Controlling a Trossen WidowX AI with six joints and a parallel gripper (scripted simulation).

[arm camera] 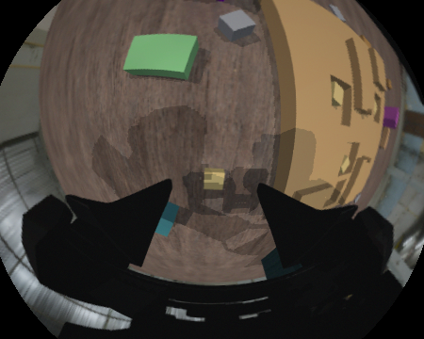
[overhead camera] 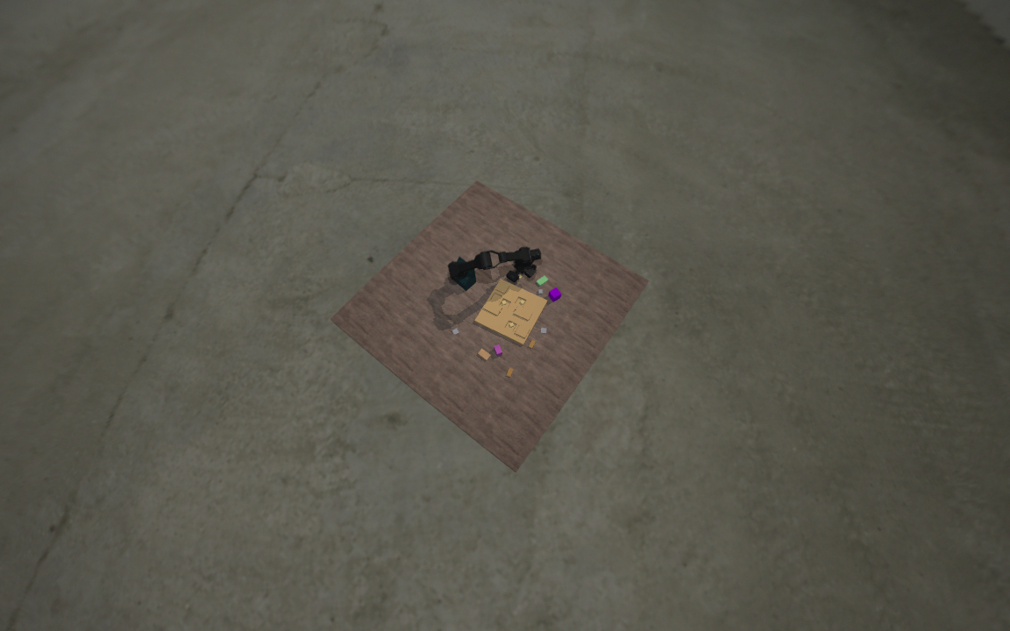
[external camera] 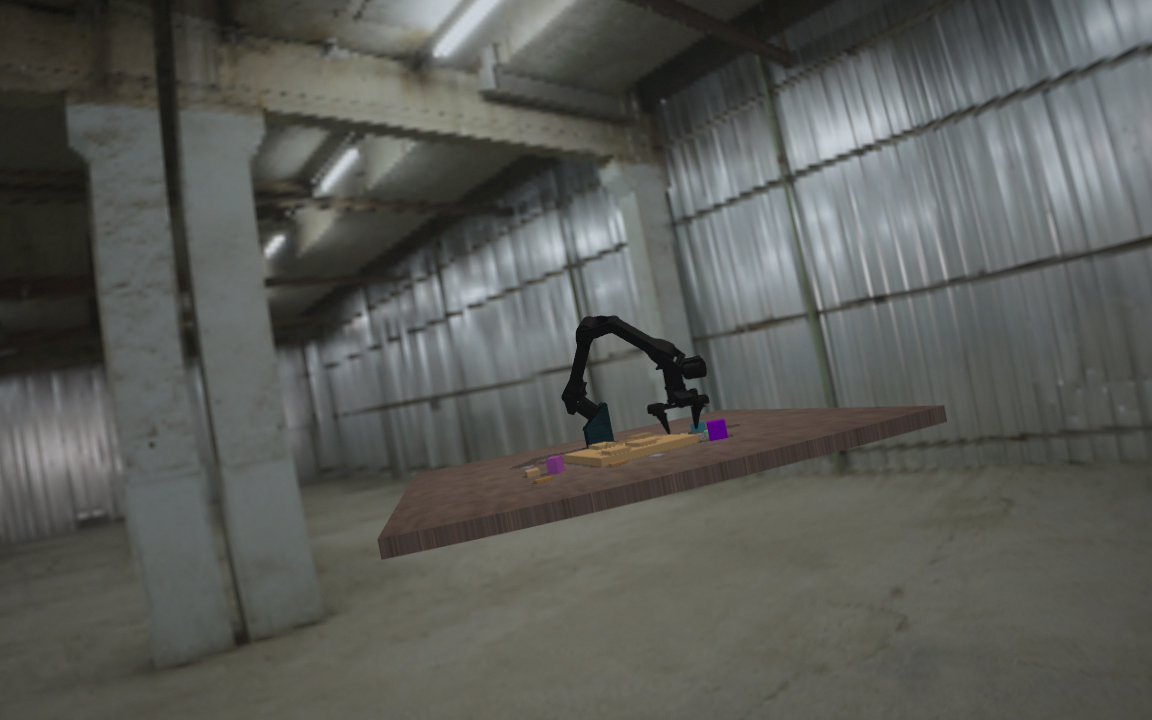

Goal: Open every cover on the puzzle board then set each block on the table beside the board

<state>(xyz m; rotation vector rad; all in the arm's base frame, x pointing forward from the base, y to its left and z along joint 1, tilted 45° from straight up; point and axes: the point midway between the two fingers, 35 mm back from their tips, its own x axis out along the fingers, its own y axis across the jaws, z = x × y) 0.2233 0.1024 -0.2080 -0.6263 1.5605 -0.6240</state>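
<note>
Right now the tan puzzle board is 10 cm ahead of my gripper tip and 20 cm to the right of it. The rest, counted from my gripper tip: purple cube (23 cm ahead, 2 cm to the left, 1 cm above); teal block (6 cm behind, 7 cm to the left); green block (12 cm ahead, 6 cm to the left, 1 cm below).
</note>
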